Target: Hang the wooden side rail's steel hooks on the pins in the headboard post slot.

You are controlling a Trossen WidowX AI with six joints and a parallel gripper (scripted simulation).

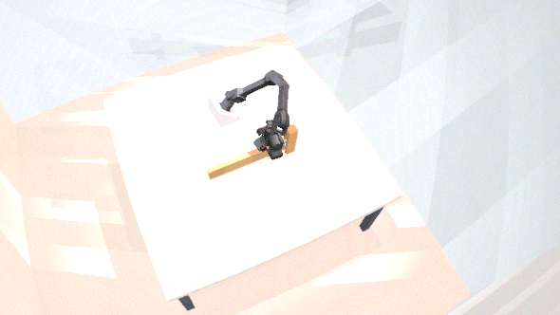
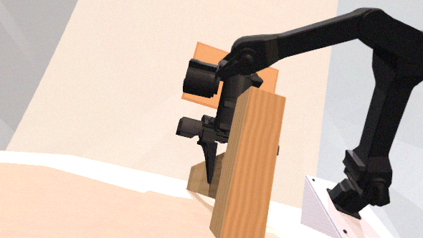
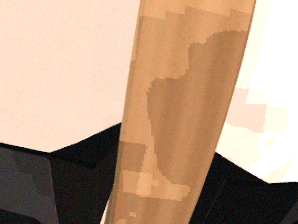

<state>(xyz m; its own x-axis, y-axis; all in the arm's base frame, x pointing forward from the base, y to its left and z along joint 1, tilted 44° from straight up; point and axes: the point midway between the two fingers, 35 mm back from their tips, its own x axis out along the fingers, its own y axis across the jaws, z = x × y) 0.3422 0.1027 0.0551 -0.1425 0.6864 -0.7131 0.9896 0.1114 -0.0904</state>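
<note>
My gripper tip is now 120 mm to the right of the headboard post and 40 mm below it.
</note>
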